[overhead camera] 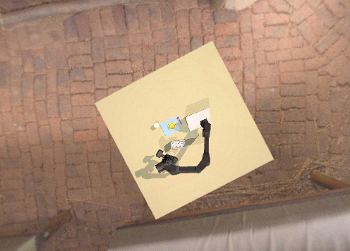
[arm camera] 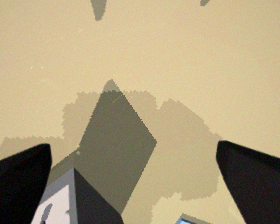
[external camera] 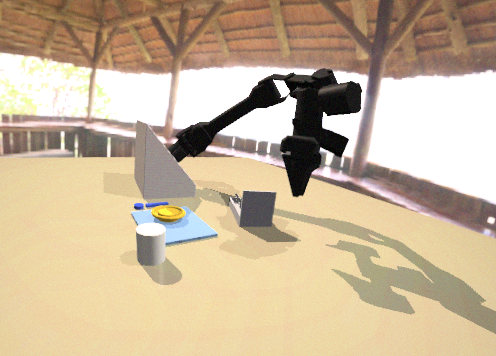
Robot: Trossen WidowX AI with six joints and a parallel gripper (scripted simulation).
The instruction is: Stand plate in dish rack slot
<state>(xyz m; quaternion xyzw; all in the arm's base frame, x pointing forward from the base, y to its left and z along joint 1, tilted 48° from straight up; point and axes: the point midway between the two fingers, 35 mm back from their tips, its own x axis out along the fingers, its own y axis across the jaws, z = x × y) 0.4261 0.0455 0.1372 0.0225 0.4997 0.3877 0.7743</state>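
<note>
Right now my gripper tip is 210 mm to the left of the yellow plate, 150 mm past it and 70 mm above it. Also, from my gripper tip: grey dish rack: 130 mm behind, 70 mm below, 20 mm to the right; light blue mat: 210 mm to the right, 130 mm behind, 90 mm below; white cup: 270 mm to the right, 60 mm below, 20 mm behind.
</note>
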